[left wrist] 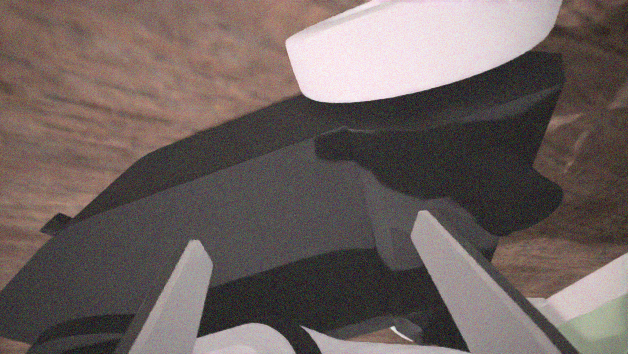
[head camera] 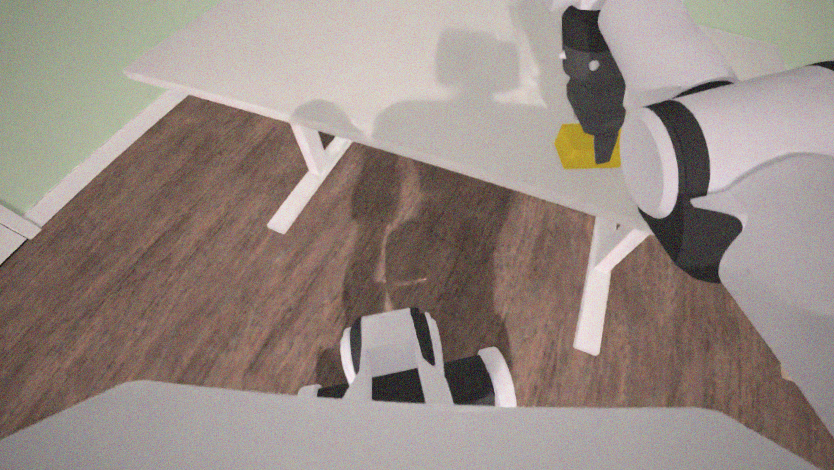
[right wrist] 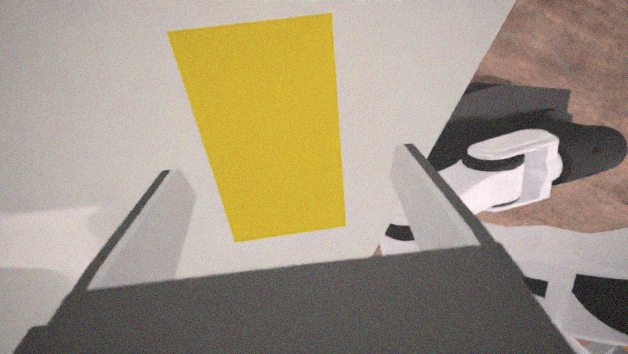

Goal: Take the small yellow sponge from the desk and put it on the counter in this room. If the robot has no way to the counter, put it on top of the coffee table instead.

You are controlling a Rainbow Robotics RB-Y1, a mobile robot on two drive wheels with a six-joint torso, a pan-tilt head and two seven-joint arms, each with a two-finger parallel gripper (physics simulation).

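Places are measured from the robot's base along level axes (x ahead, y left, z up), in metres.
Pixels of known places: left gripper, fingertip midpoint: (left wrist: 313,237); right gripper, fingertip midpoint: (head camera: 590,138) (right wrist: 291,171).
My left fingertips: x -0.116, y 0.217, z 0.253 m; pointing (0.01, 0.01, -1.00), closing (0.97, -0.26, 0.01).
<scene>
Behind a point stands the place of what it marks.
The yellow sponge (head camera: 577,147) @(x 0.252, y -0.355, z 0.766 m) (right wrist: 275,120) @(x 0.266, y -0.412, z 0.766 m) lies flat on the white desk (head camera: 262,64) @(x 0.698, y 0.182, z 0.721 m) (right wrist: 75,100) @(x 0.375, y -0.447, z 0.721 m), near the desk's edge. My right gripper (head camera: 604,155) (right wrist: 291,171) @(x 0.267, y -0.387, z 0.766 m) is open and empty, above the sponge; in the right wrist view the sponge shows between the two fingers and extends past their tips. In the head view the gripper and arm cover part of the sponge. My left gripper (left wrist: 313,237) @(x -0.116, y 0.217, z 0.253 m) is open and empty, with the robot's dark base behind it. The counter and the coffee table cannot be made out in these views.
White desk legs (head camera: 592,309) (head camera: 297,195) stand on the brown wood floor (head camera: 145,233) @(x 0.856, y 0.996, z 0.001 m). A green wall (head camera: 70,75) @(x 1.495, y 1.229, z 0.404 m) with a white baseboard (head camera: 105,160) @(x 1.353, y 1.312, z 0.026 m) is at the left of the head view. The dark robot base (left wrist: 225,215) @(x -0.203, y 0.182, z 0.169 m) (right wrist: 510,105) @(x -0.370, y -0.152, z 0.169 m) stands beside the desk edge.
</scene>
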